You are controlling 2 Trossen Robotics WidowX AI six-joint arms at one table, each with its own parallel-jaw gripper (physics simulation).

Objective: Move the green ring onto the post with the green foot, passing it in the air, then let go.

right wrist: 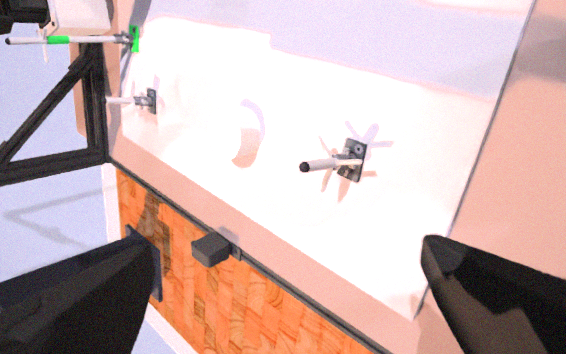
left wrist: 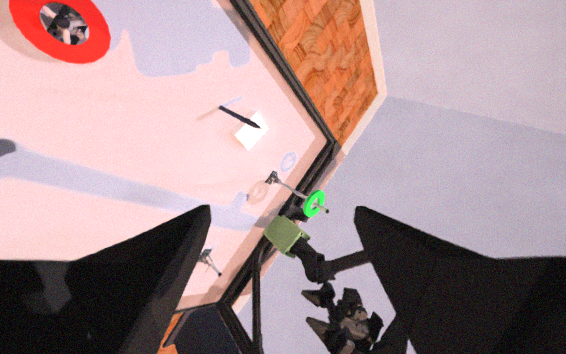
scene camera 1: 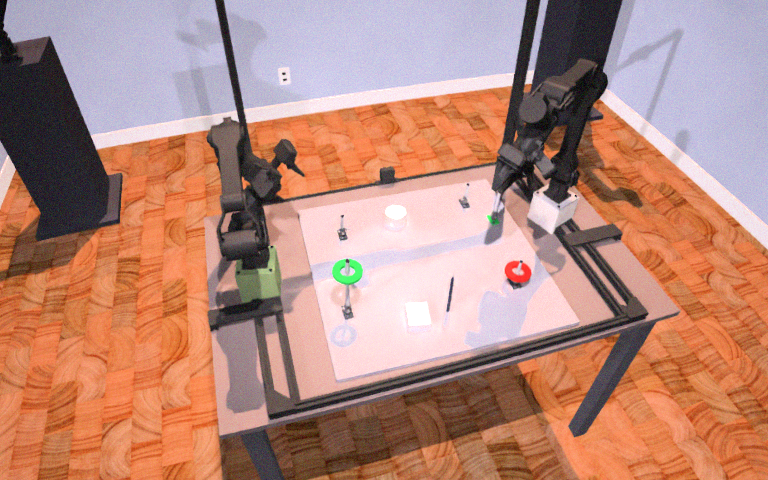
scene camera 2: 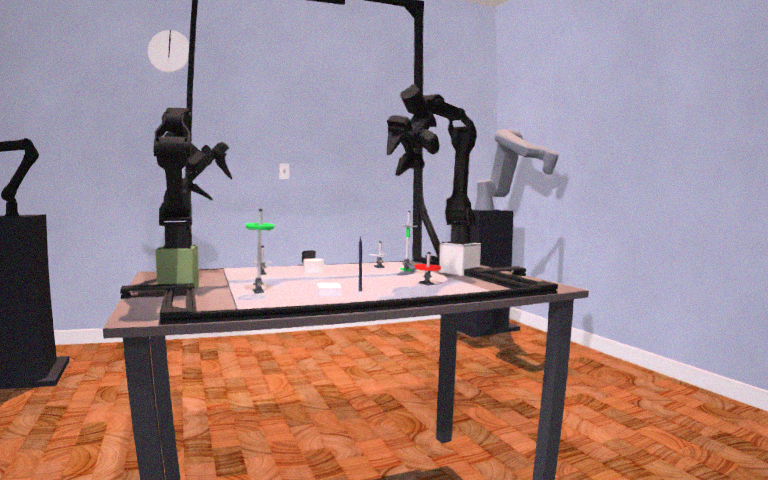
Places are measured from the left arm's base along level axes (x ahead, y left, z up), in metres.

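Pixels of known places: left gripper, fingertip midpoint: [left wrist: 284, 212] [scene camera 1: 496, 192] [scene camera 2: 392, 165]; right gripper, fingertip midpoint: [right wrist: 289, 254] [left wrist: 303, 304] [scene camera 1: 294, 188] [scene camera 2: 222, 189]; left arm's base at its link origin: [right wrist: 42, 7] [scene camera 1: 556, 194] [scene camera 2: 460, 242]; right arm's base at its link origin: [left wrist: 297, 245] [scene camera 1: 255, 259] [scene camera 2: 177, 247].
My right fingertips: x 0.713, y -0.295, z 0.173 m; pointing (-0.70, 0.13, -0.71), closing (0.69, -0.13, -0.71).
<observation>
For each thing: its top centre in the pictures, then the offset to it from my right fingertips. "spot": a spot on its surface instead.
- green ring at its top centre: [scene camera 1: 347, 269] [left wrist: 316, 204] [scene camera 2: 259, 223] dx +0.006, dy +0.238, dz -0.088 m
- tall grey post at a spot on its surface: [scene camera 2: 259, 251] spot: dx +0.008, dy +0.238, dz -0.157 m
- dark foot at a spot on its surface: [scene camera 1: 347, 312] spot: dx +0.012, dy +0.233, dz -0.250 m
- post with the green foot, surface spot: [right wrist: 100, 39] [scene camera 1: 495, 204] [scene camera 2: 405, 251] spot: dx -0.552, dy +0.197, dz -0.199 m
- red ring at its top centre: [left wrist: 65, 24] [scene camera 1: 518, 270] [scene camera 2: 428, 265] dx -0.415, dy +0.417, dz -0.209 m
- thin black stick at its top centre: [scene camera 1: 453, 274] [scene camera 2: 360, 236] dx -0.203, dy +0.378, dz -0.121 m
- white block at its top centre: [left wrist: 252, 131] [scene camera 2: 328, 285] [scene camera 1: 417, 313] dx -0.125, dy +0.349, dz -0.241 m
- white cylinder at its top centre: [right wrist: 223, 134] [scene camera 1: 395, 211] [scene camera 2: 313, 260] dx -0.309, dy +0.020, dz -0.226 m
The green ring [scene camera 1: 336, 272] [scene camera 2: 250, 226] [left wrist: 308, 204] sits high around a tall grey post [scene camera 2: 259, 251] with a dark foot [scene camera 1: 347, 312], at the left of both scene views. The post with the green foot [scene camera 1: 496, 204] [scene camera 2: 407, 249] [right wrist: 100, 39] stands upright at the mat's back right in scene camera 1. It has a green band and no ring on it. My left gripper [scene camera 2: 394, 164] is open and empty, high above the table. My right gripper [scene camera 2: 221, 188] [right wrist: 289, 254] is open and empty, raised behind the ring's post in scene camera 1.
A red ring [scene camera 1: 508, 272] [scene camera 2: 419, 267] [left wrist: 97, 40] sits on a short post at the right. A thin black stick [scene camera 1: 450, 291] [scene camera 2: 360, 271] stands near a white block [scene camera 1: 417, 315]. Short posts [scene camera 1: 342, 227] [scene camera 1: 464, 198] and a white cylinder [scene camera 1: 395, 217] stand at the back.
</observation>
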